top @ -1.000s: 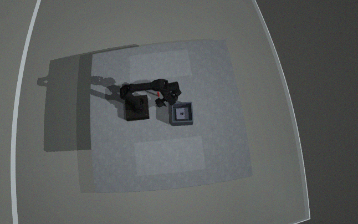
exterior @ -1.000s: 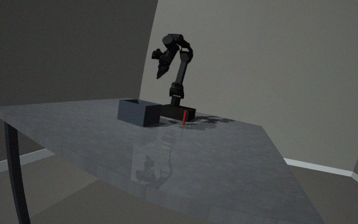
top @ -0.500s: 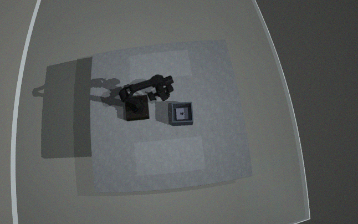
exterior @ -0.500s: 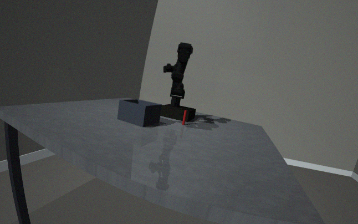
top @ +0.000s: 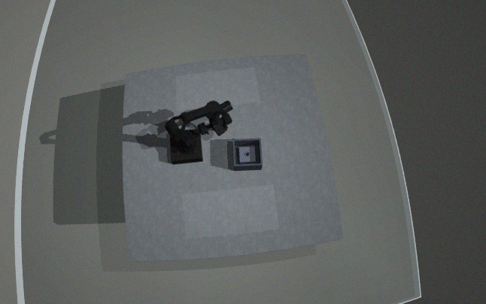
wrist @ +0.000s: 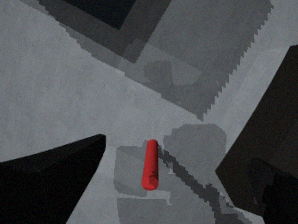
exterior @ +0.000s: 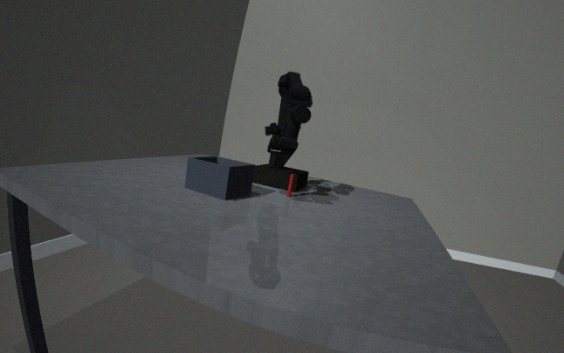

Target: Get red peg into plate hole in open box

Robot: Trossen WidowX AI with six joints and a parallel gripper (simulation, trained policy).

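The red peg is 1 cm behind my gripper tip, 4 cm to the left of it and 7 cm below it. Round my gripper tip: grey box (19 cm ahead, 11 cm to the right, 8 cm below); pale plate (19 cm ahead, 11 cm to the right, 6 cm below).
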